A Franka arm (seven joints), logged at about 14 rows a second.
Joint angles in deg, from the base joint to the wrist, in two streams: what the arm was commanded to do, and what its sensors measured. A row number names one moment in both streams.
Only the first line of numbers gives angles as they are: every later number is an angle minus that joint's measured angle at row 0.
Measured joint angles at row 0: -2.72 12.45 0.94 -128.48 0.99 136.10 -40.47
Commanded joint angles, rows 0 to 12: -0.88 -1.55 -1.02 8.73 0.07 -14.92 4.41; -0.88 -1.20 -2.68 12.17 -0.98 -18.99 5.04; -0.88 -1.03 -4.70 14.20 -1.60 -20.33 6.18; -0.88 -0.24 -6.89 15.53 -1.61 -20.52 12.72; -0.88 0.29 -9.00 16.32 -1.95 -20.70 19.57; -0.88 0.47 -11.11 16.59 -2.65 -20.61 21.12; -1.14 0.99 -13.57 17.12 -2.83 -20.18 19.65; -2.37 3.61 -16.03 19.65 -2.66 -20.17 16.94; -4.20 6.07 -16.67 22.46 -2.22 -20.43 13.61; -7.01 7.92 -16.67 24.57 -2.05 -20.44 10.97; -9.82 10.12 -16.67 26.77 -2.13 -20.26 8.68; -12.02 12.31 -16.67 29.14 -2.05 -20.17 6.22; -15.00 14.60 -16.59 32.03 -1.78 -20.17 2.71
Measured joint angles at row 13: -10.59 8.82 -17.14 24.63 -2.24 -19.20 7.60
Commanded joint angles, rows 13 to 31: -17.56 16.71 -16.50 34.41 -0.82 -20.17 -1.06; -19.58 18.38 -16.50 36.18 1.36 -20.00 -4.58; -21.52 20.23 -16.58 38.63 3.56 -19.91 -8.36; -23.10 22.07 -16.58 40.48 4.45 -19.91 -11.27; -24.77 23.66 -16.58 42.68 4.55 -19.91 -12.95; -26.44 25.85 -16.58 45.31 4.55 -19.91 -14.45; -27.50 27.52 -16.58 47.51 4.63 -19.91 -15.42; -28.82 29.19 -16.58 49.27 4.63 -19.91 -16.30; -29.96 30.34 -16.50 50.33 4.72 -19.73 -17.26; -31.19 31.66 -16.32 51.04 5.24 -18.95 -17.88; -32.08 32.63 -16.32 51.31 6.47 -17.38 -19.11; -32.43 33.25 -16.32 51.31 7.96 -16.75 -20.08; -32.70 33.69 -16.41 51.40 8.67 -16.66 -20.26; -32.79 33.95 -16.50 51.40 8.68 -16.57 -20.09; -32.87 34.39 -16.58 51.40 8.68 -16.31 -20.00; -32.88 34.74 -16.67 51.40 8.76 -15.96 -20.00; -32.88 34.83 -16.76 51.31 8.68 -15.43 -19.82; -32.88 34.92 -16.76 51.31 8.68 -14.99 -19.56; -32.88 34.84 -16.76 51.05 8.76 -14.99 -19.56
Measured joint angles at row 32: -32.20 34.10 -17.02 49.46 7.54 -15.09 -18.88
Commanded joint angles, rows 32 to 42: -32.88 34.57 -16.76 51.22 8.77 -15.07 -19.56; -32.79 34.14 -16.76 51.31 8.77 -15.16 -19.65; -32.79 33.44 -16.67 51.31 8.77 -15.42 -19.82; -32.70 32.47 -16.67 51.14 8.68 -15.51 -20.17; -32.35 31.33 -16.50 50.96 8.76 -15.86 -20.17; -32.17 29.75 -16.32 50.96 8.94 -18.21 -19.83; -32.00 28.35 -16.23 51.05 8.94 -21.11 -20.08; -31.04 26.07 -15.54 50.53 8.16 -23.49 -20.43; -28.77 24.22 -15.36 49.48 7.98 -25.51 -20.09; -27.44 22.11 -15.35 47.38 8.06 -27.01 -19.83; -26.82 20.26 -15.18 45.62 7.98 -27.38 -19.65
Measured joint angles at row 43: -29.14 25.60 -15.33 51.33 7.86 -26.27 -19.47
